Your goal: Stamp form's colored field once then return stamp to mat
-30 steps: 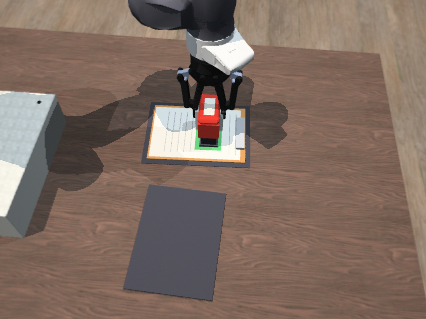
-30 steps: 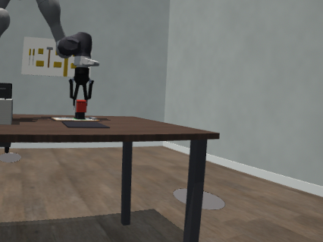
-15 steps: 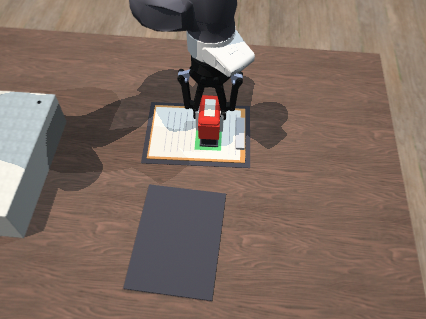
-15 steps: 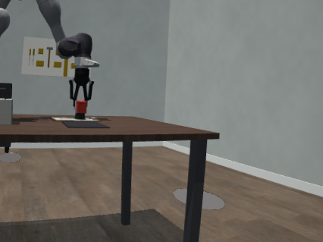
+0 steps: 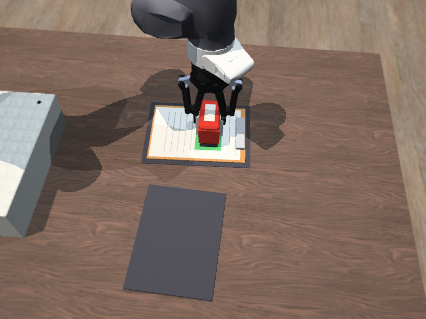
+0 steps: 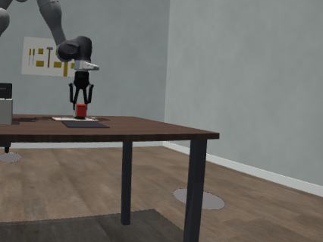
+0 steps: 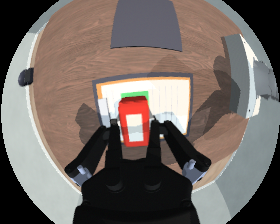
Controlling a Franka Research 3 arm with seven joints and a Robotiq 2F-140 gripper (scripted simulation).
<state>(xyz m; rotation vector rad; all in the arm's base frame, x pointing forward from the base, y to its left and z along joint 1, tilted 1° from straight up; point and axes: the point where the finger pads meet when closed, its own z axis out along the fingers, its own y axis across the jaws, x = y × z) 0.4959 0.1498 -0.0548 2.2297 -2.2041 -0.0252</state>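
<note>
Now: the form 40 mm below my hand and 20 mm behind it. Also, from my hand: dark grey mat (270 mm to the right, 50 mm below, 50 mm behind); red stamp (10 mm below).
</note>
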